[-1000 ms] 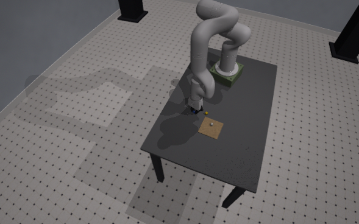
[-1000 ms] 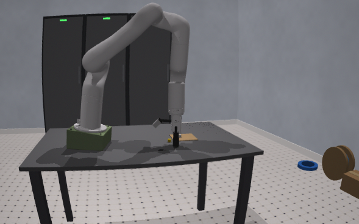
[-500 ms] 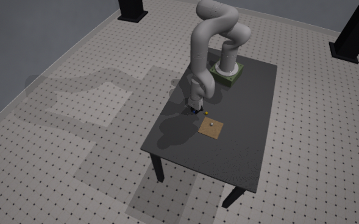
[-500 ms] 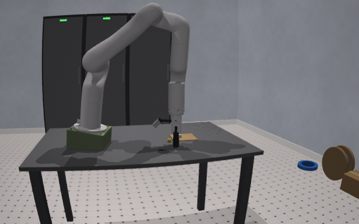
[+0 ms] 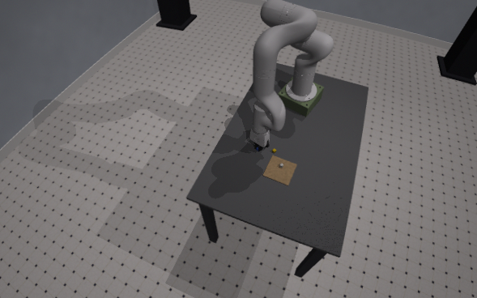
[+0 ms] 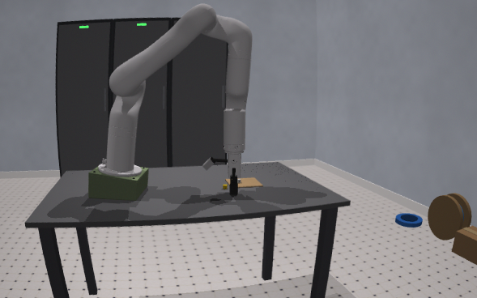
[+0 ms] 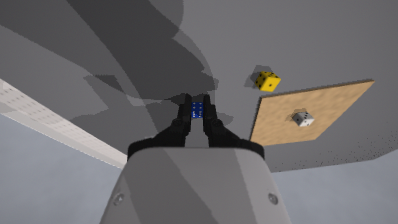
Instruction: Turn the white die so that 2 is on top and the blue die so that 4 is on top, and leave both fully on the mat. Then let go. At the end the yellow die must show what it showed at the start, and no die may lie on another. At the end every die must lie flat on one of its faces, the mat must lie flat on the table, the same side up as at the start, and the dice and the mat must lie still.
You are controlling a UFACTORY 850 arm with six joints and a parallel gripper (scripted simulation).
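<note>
The blue die is 10 mm below my hand and 10 mm ahead of it. Round my hand: yellow die 80 mm to the left, 10 mm below, 10 mm behind; white die 150 mm to the left, 70 mm ahead, 10 mm below; tan mat 150 mm to the left, 90 mm ahead, 20 mm below.
</note>
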